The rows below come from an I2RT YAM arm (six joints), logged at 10 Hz.
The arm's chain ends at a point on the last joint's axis. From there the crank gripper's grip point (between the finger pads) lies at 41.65 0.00 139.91 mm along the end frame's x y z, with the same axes.
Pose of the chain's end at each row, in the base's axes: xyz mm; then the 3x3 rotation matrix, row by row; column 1 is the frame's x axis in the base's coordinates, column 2 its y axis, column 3 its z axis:
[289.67 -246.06 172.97], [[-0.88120 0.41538 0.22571], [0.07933 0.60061 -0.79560], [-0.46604 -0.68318 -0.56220]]
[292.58 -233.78 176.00], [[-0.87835 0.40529 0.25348], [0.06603 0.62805 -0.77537], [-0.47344 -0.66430 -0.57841]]
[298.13 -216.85 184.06], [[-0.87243 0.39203 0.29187], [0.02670 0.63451 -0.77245], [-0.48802 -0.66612 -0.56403]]
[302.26 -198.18 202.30], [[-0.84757 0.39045 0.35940], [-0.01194 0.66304 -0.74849], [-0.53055 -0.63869 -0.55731]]
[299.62 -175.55 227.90], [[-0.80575 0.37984 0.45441], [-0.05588 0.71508 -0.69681], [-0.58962 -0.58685 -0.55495]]
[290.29 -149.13 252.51], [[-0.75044 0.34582 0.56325], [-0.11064 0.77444 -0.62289], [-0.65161 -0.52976 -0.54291]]
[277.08 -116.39 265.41], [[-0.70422 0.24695 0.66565], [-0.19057 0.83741 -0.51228], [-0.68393 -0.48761 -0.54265]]
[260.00 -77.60 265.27], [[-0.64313 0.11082 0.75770], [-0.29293 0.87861 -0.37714], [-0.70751 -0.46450 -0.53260]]
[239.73 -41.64 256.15], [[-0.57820 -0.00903 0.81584], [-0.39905 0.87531 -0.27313], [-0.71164 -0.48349 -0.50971]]
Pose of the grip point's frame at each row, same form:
[284.55 -354.07 74.90], [[-0.88120 0.41538 0.22571], [0.07933 0.60061 -0.79560], [-0.46604 -0.68318 -0.56220]]
[291.46 -339.51 75.36], [[-0.87835 0.40529 0.25348], [0.06603 0.62805 -0.77537], [-0.47344 -0.66430 -0.57841]]
[302.63 -323.81 84.82], [[-0.87243 0.39203 0.29187], [0.02670 0.63451 -0.77245], [-0.48802 -0.66612 -0.56403]]
[317.24 -303.40 102.23], [[-0.84757 0.39045 0.35940], [-0.01194 0.66304 -0.74849], [-0.53055 -0.63869 -0.55731]]
[329.64 -275.37 125.70], [[-0.80575 0.37984 0.45441], [-0.05588 0.71508 -0.69681], [-0.58962 -0.58685 -0.55495]]
[337.84 -240.89 149.41], [[-0.75044 0.34582 0.56325], [-0.11064 0.77444 -0.62289], [-0.65161 -0.52976 -0.54291]]
[340.88 -196.00 161.00], [[-0.70422 0.24695 0.66565], [-0.19057 0.83741 -0.51228], [-0.68393 -0.48761 -0.54265]]
[339.22 -142.57 161.29], [[-0.64313 0.11082 0.75770], [-0.29293 0.87861 -0.37714], [-0.70751 -0.46450 -0.53260]]
[329.79 -96.47 155.20], [[-0.57820 -0.00903 0.81584], [-0.39905 0.87531 -0.27313], [-0.71164 -0.48349 -0.50971]]

